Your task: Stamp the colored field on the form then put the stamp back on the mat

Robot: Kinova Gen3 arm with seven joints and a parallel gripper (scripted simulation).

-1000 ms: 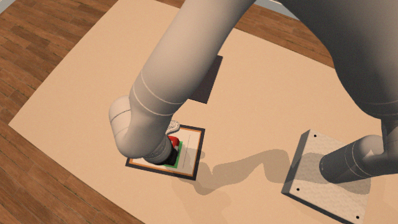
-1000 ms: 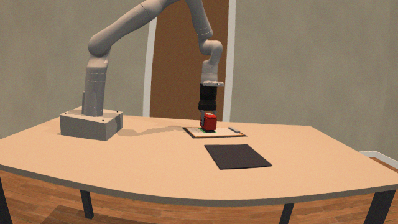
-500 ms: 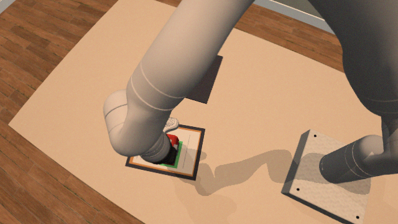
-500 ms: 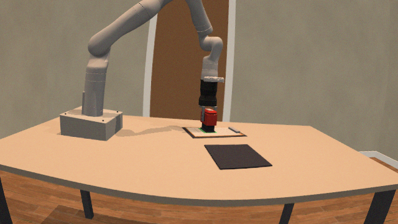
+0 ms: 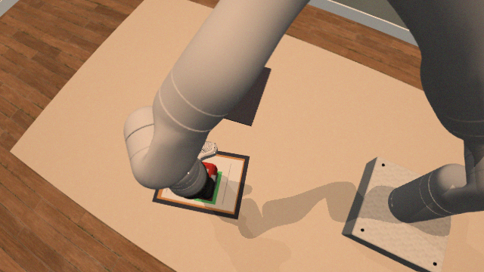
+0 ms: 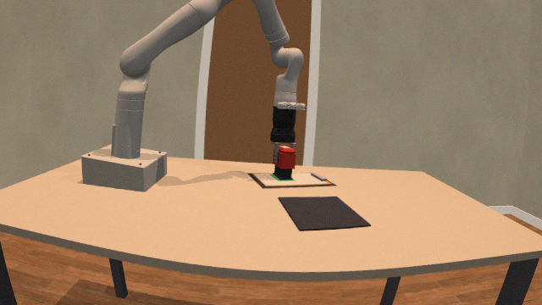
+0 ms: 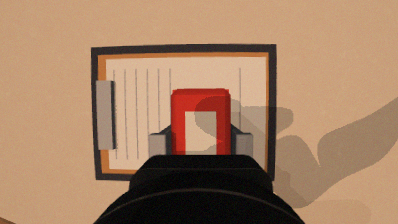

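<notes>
Now: the clipboard 7 cm below my hand, 4 cm ahead of it and 1 cm to the right of it. The rest, counted from my hand: red stamp (2 cm below).
</notes>
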